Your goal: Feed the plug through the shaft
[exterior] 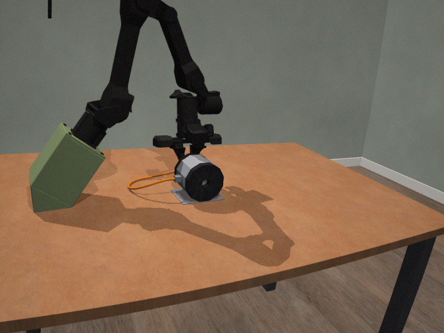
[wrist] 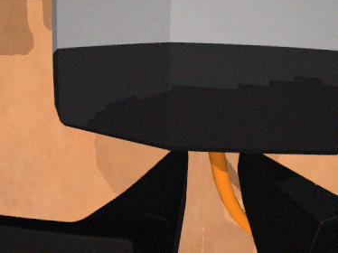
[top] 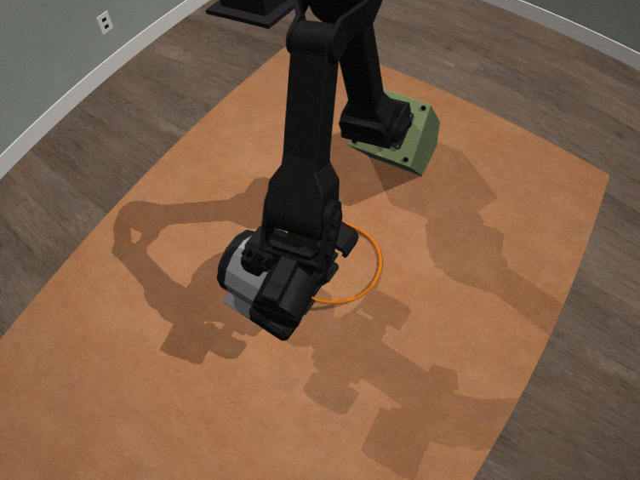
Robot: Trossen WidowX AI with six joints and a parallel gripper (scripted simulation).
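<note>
Now: hand 50 mm to the left of the grey plug and 30 mm above it.
</note>
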